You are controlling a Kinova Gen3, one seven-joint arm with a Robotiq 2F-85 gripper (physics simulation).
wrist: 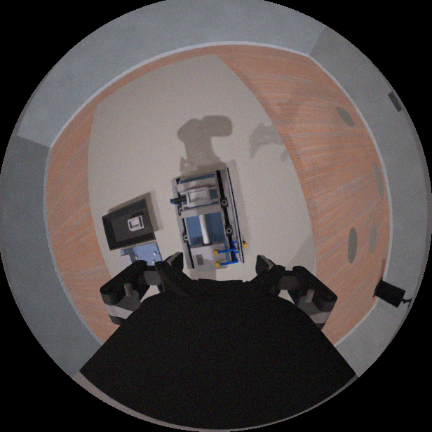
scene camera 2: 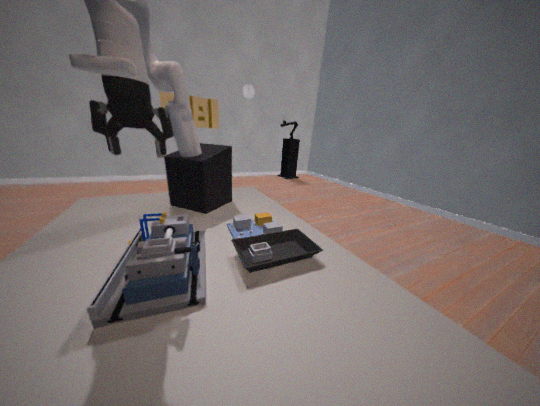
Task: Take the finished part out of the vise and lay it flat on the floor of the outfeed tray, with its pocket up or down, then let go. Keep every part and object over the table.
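Places are measured from the arm's base along level axes (x right, y ahead, z up), in metres.
Pixels of known places: gripper, between the fingertips: (scene camera 2: 139, 156); arm's base, origin of its link: (scene camera 2: 191, 153).
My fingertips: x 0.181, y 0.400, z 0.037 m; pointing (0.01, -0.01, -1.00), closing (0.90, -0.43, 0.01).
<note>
Ahead of a thing's pixels: the offset from my fingertips to its top centre. "pt": to the spot under its first point.
The vise {dy +0.042, dx -0.023, dz -0.186 m} (scene camera 2: 156, 291) (wrist: 214, 225), grey and blue, stands on the table. A light grey part {dy +0.108, dx -0.011, dz -0.170 m} (scene camera 2: 159, 244) (wrist: 198, 196) with a rectangular pocket facing up sits between its jaws. The black outfeed tray {pt dy +0.143, dx -0.400, dz -0.272 m} (scene camera 2: 300, 246) (wrist: 119, 237) is beside the vise. Another small grey pocketed part {dy +0.130, dx -0.256, dz -0.238 m} (scene camera 2: 260, 250) (wrist: 135, 223) lies in the tray, pocket up. My gripper (scene camera 2: 138, 147) (wrist: 219, 262) is open and empty, high above the table, fingers pointing down. In the wrist view the vise lies ahead of the fingertips, and the tray is off to the left.
A blue plate {pt dy -0.056, dx -0.255, dz -0.277 m} (scene camera 2: 235, 230) (wrist: 146, 249) with grey blocks is next to the tray; a yellow block {dy -0.068, dx -0.380, dz -0.241 m} (scene camera 2: 263, 218) is near it. A blue frame with yellow ends {pt dy -0.046, dx +0.021, dz -0.205 m} (scene camera 2: 143, 229) (wrist: 235, 255) is at the vise's end. A dark handle {pt dy +0.133, dx -0.077, dz -0.223 m} (scene camera 2: 194, 260) (wrist: 176, 201) sticks out of the vise's tray side.
</note>
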